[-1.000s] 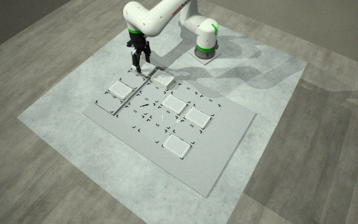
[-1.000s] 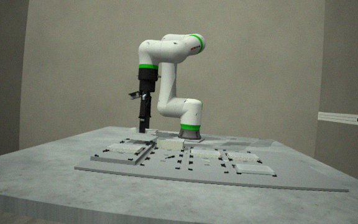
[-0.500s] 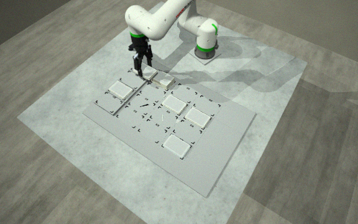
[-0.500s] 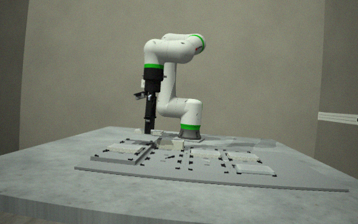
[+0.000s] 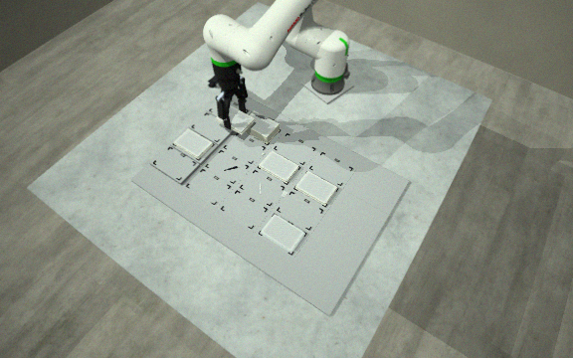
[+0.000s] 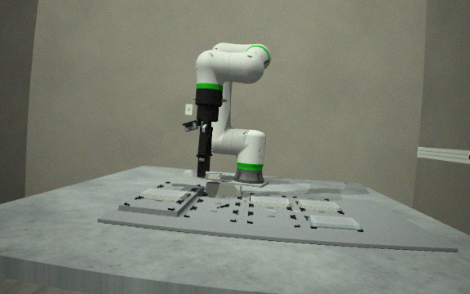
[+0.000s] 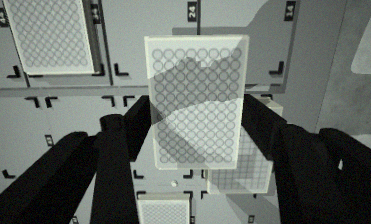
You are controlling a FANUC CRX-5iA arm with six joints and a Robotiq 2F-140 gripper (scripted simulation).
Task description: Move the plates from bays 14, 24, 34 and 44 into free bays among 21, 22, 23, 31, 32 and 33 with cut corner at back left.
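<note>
Now: the sealed deep-well block 6 cm behind my hand, 7 cm to the left of it and 8 cm below it. From my hand the other things lie so: plate: 26 cm ahead, 40 cm to the left, 9 cm below; then white tip: 16 cm ahead, 23 cm to the left, 9 cm below; then thin black stick: 15 cm ahead, 9 cm to the left, 9 cm below.
</note>
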